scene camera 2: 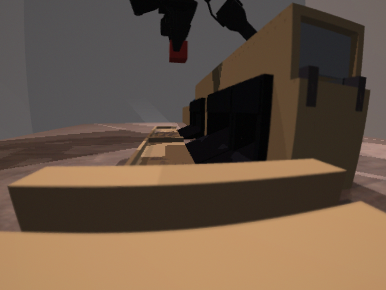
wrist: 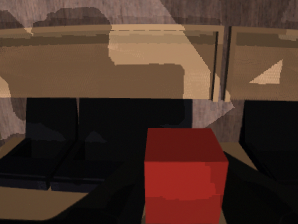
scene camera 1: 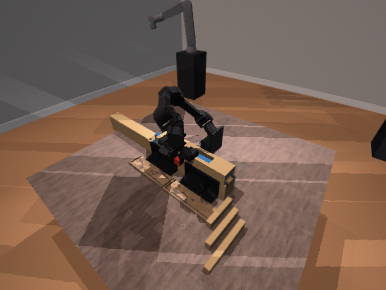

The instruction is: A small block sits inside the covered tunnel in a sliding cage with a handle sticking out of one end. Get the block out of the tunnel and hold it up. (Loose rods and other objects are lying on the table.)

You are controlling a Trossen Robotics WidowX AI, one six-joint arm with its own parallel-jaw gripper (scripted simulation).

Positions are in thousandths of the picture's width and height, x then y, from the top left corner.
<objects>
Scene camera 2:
tan covered tunnel: 781, 402
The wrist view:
my gripper: 606, 717
tan covered tunnel: 384, 578
</objects>
